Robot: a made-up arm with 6 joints.
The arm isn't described. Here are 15 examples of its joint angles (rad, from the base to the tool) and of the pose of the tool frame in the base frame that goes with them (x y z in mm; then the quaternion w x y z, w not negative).
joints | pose
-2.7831 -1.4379 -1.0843 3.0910 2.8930 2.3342 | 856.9 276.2 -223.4 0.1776 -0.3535 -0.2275 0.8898
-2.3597 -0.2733 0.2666 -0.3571 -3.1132 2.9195 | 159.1 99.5 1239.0 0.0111 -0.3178 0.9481 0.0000
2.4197 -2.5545 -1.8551 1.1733 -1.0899 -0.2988 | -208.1 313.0 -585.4 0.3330 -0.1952 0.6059 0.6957
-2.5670 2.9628 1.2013 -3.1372 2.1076 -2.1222 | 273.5 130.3 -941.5 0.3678 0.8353 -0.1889 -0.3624
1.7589 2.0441 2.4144 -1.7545 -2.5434 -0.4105 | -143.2 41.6 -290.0 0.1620 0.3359 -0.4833 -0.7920
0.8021 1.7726 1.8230 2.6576 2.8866 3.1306 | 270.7 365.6 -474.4 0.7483 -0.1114 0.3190 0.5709
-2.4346 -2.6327 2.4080 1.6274 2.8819 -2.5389 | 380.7 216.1 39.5 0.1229 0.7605 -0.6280 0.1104
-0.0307 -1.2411 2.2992 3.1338 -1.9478 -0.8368 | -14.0 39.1 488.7 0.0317 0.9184 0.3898 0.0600
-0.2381 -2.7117 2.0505 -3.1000 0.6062 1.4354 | -804.9 232.3 102.6 0.4712 0.3961 -0.4399 -0.6538
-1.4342 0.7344 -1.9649 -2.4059 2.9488 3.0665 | 12.6 43.1 745.6 0.1762 0.2974 0.8014 -0.4881
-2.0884 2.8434 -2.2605 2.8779 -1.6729 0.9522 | -339.7 -589.2 -51.0 0.3233 -0.0229 -0.8980 0.2976
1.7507 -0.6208 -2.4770 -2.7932 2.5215 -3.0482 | 48.8 -305.1 120.4 0.6950 -0.2033 0.2532 0.6415
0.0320 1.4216 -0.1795 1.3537 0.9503 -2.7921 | 1363.7 217.1 434.2 0.6760 -0.6703 0.1995 -0.2323
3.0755 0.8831 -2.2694 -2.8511 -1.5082 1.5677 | 123.3 -96.3 813.8 0.7099 0.0544 -0.1460 0.6868
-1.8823 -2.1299 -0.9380 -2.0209 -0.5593 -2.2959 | 313.0 580.2 -1022.6 0.1657 -0.8938 0.3396 -0.2416
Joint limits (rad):
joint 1: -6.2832..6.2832
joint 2: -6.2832..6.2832
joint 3: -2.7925..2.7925
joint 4: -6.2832..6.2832
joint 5: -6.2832..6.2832
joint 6: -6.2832..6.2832
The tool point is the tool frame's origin. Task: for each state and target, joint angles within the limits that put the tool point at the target. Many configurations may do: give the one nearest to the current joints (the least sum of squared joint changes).
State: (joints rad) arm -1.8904 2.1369 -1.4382 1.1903 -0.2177 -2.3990
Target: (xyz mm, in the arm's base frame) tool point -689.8 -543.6 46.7
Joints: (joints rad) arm -2.4459 2.7396 -1.8341 1.1779 -0.4302 -2.3990
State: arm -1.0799 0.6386 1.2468 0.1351 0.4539 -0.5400
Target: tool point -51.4 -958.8 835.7
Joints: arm -1.6728 0.2294 1.1492 0.0890 0.4545 -0.5400
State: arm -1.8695 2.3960 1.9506 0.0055 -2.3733 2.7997
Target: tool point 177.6 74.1 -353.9
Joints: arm -2.3328 2.5261 2.4914 -0.3215 -2.3588 2.7997
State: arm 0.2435 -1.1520 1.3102 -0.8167 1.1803 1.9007
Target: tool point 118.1 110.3 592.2
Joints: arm 0.7664 -1.0155 2.1902 -0.2654 1.2901 1.9007
